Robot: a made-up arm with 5 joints. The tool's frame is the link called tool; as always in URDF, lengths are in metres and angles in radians. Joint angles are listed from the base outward. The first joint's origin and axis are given. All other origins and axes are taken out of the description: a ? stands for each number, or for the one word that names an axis. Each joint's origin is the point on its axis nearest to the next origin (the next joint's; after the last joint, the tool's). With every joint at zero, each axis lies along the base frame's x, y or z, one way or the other. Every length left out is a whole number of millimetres.
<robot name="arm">
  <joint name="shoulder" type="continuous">
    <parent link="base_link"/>
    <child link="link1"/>
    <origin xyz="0 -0.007 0.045"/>
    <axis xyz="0 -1 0"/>
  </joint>
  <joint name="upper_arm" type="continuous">
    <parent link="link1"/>
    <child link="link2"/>
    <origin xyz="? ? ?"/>
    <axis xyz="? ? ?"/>
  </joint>
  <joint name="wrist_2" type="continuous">
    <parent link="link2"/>
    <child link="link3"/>
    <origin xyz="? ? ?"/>
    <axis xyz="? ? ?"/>
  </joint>
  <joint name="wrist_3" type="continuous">
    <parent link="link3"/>
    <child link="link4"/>
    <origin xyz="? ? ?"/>
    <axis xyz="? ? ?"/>
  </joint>
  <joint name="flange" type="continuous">
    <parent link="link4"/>
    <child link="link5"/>
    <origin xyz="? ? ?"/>
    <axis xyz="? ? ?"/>
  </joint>
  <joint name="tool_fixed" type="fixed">
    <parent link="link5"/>
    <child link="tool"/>
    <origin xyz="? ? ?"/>
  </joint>
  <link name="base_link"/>
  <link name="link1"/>
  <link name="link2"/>
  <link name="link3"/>
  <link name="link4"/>
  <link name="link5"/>
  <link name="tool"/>
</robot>
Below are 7 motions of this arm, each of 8 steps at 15 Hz.
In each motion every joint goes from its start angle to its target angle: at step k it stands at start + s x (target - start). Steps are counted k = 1, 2, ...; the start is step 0. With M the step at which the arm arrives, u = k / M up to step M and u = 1 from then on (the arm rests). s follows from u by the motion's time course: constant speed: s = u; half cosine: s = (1 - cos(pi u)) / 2; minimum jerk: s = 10 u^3 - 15 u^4 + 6 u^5.
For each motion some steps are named. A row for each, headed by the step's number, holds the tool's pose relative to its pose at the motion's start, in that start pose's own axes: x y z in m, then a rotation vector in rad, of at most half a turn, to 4 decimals.
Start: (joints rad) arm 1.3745 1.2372 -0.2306 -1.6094 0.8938
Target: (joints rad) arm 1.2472 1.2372 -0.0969 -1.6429 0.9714
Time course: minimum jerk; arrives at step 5
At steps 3, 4, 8:
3: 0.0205 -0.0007 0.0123 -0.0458 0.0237 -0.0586
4: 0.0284 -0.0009 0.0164 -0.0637 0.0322 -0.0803
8: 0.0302 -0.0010 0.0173 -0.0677 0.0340 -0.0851

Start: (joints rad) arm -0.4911 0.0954 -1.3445 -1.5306 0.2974
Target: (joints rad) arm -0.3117 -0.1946 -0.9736 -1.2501 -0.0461
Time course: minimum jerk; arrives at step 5
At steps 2, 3, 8:
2: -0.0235 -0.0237 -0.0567 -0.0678 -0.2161 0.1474
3: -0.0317 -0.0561 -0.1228 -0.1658 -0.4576 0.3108
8: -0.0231 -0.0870 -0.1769 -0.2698 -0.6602 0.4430

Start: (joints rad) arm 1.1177 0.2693 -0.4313 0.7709 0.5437
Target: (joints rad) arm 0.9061 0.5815 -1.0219 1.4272 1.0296
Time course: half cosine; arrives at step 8
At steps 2, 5, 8:
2: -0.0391 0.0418 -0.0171 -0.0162 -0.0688 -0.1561
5: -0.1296 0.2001 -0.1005 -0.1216 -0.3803 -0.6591
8: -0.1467 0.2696 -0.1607 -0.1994 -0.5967 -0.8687

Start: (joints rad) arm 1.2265 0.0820 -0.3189 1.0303 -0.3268
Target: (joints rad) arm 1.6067 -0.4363 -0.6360 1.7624 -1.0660
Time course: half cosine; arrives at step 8
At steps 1, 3, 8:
1: -0.0040 0.0015 -0.0168 -0.0317 -0.0395 0.0348
3: -0.0131 -0.0047 -0.1423 -0.2893 -0.2991 0.2821
8: 0.1241 -0.1438 -0.4114 -1.2092 -0.7325 0.8424

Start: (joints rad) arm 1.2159 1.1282 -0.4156 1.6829 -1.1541
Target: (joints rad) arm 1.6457 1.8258 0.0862 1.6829 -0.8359
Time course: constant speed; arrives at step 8
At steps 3, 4, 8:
3: 0.0520 0.0308 0.0102 0.1740 -0.2594 -0.4192
4: 0.0702 0.0401 0.0157 0.2383 -0.3452 -0.5574
8: 0.1494 0.0685 0.0535 0.5295 -0.6758 -1.1010

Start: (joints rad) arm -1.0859 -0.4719 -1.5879 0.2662 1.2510
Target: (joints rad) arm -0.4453 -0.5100 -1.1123 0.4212 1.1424
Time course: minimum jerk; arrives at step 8
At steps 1, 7, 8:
1: 0.0020 0.0005 0.0007 0.0059 0.0082 0.0022
7: 0.0978 0.0317 -0.0481 0.4857 0.4088 0.0736
8: 0.0987 0.0325 -0.0502 0.4954 0.4136 0.0736

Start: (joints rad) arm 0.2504 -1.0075 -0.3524 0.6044 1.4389
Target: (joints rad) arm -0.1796 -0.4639 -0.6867 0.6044 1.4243
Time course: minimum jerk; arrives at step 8
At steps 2, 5, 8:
2: -0.0139 0.0040 0.0149 -0.0382 0.0426 -0.0213
5: -0.0779 0.0555 0.1347 -0.3391 0.2470 -0.1399
8: -0.0949 0.0980 0.1935 -0.5063 0.3048 -0.1839

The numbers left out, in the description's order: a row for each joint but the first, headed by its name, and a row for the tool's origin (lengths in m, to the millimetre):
upper_arm: xyz 0.227 0 0.006, axis 1 0 0
wrist_2: xyz 0 -0.079 -0.106, axis 0 0 1
wrist_3: xyz -0.149 -0.02 0, axis 0 -1 0
flange: xyz -0.323 0 0.17, axis 0 0 -1
tool: xyz -0.028 -0.012 0

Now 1 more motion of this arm.
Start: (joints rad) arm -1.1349 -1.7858 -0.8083 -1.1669 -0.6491
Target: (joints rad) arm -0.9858 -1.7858 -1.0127 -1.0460 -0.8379
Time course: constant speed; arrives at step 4
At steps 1, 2, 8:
1: 0.0011 0.0053 -0.0091 0.0452 -0.0678 0.0062
2: 0.0040 0.0119 -0.0175 0.0859 -0.1368 0.0096
8: 0.0151 0.0279 -0.0310 0.1542 -0.2776 0.0078

